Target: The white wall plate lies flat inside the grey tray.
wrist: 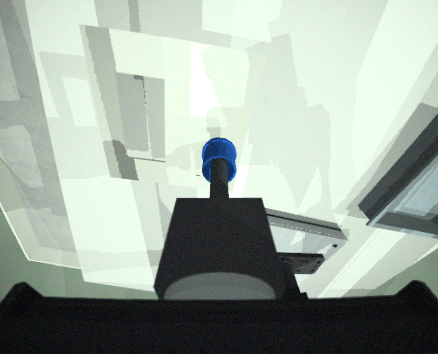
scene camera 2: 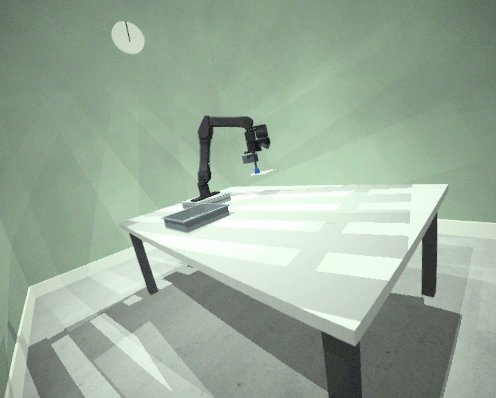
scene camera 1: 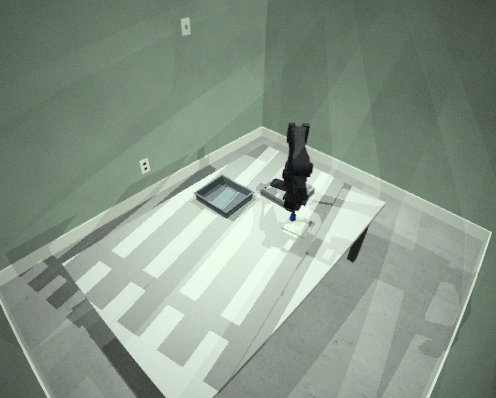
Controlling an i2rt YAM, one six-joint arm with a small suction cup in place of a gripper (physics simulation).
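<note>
The white wall plate (scene camera 1: 301,229) (scene camera 2: 269,172) (wrist: 220,65) hangs from my blue suction cup (scene camera 1: 292,218) (scene camera 2: 257,171) (wrist: 219,155), roughly level and raised above the table. The cup holds it near one edge. The plate's rectangular opening shows left of the cup in the wrist view. The gripper is shut on the plate. The grey tray (scene camera 1: 212,206) (scene camera 2: 200,219) (wrist: 400,167) stands on the table, to the left of the plate in both scene views and at the right edge of the wrist view. The plate is apart from the tray.
The arm's base stands on a light grey slab (scene camera 1: 272,196) (wrist: 305,232) between the tray and the plate's side of the white table (scene camera 1: 352,200) (scene camera 2: 300,280). The tray has raised walls. Striped light and shadow cross the table.
</note>
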